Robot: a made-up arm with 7 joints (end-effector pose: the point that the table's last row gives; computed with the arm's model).
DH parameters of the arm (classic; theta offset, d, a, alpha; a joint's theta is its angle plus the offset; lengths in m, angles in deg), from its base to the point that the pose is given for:
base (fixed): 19.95 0 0.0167 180
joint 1: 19.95 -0.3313 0.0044 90
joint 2: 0 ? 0.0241 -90
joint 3: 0 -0.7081 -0.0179 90
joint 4: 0 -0.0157 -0.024 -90
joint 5: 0 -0.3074 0.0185 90
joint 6: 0 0.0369 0.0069 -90
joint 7: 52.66 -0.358 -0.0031 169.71
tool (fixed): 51.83 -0.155 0 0
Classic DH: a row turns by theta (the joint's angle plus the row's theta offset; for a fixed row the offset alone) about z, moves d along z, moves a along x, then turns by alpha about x.
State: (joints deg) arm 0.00 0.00 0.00 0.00 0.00 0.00 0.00
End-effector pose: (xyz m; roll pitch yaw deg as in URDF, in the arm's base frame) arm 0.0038 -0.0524 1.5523 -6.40 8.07 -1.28
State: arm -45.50 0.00 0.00 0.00 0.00 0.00 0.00
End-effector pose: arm 0.0488 -0.0435 1.5523 -6.40 8.07 44.22
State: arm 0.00 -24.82 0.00 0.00 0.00 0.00 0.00
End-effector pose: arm -0.5072 -0.0524 1.4327 -5.84 -16.74 -1.33
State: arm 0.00 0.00 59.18 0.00 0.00 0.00 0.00
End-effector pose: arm 0.0294 -0.0211 1.5523 -6.40 8.07 -60.46
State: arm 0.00 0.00 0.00 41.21 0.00 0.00 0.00
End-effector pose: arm 0.3473 -0.0524 1.4401 -7.70 49.27 -1.95
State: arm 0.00 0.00 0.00 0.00 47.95 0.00 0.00
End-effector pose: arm 0.0201 -0.0610 1.5523 -6.40 8.07 -49.23
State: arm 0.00 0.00 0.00 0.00 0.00 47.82 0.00
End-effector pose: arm 0.1617 -0.0524 1.4974 -8.10 55.87 -2.26
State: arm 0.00 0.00 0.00 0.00 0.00 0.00 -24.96
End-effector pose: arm 0.0121 -0.0612 1.5523 -6.40 8.07 23.68
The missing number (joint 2, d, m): -0.065
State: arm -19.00 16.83 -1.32 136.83 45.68 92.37 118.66
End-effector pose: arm 0.2569 -0.1166 0.6645 101.26 8.14 -10.93
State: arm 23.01 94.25 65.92 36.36 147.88 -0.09 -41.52
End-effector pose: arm 0.9363 -0.7284 0.1473 171.57 -80.49 -55.54
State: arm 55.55 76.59 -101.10 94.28 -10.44 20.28 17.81
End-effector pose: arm 0.6869 -0.2558 0.5708 78.94 26.89 156.85
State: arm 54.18 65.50 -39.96 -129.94 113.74 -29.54 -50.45
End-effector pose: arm -0.0706 -0.3567 0.7910 43.60 7.56 -127.52
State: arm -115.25 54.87 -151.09 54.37 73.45 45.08 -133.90
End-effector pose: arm -0.5026 0.4598 1.0223 47.84 -38.06 -37.21
